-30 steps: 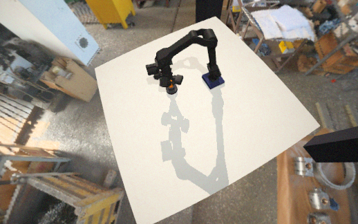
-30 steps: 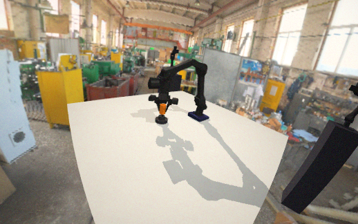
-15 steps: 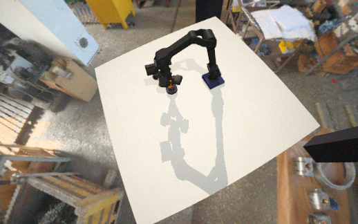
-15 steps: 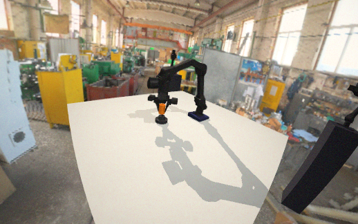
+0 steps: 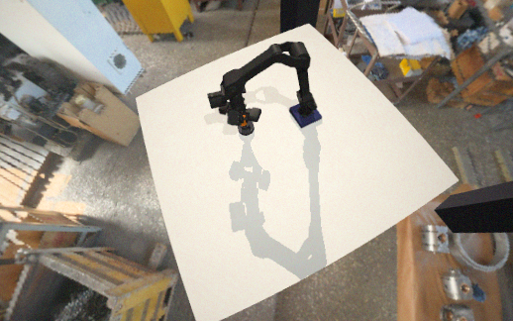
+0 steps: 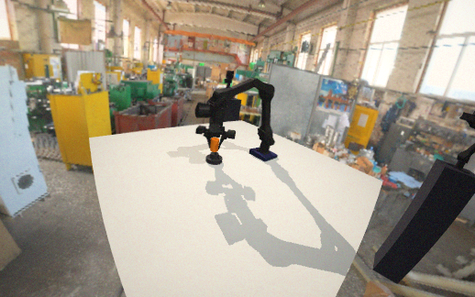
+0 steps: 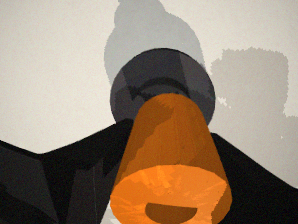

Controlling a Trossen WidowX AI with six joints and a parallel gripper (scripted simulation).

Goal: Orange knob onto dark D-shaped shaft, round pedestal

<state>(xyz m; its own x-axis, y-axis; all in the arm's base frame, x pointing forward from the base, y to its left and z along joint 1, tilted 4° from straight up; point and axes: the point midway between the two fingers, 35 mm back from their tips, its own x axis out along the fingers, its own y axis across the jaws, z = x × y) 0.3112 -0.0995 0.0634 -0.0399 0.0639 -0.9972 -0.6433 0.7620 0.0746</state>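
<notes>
The pedestal is 1 cm behind my gripper tip and 4 cm below it. Also, from my gripper tip: orange knob 2 cm above.
</notes>
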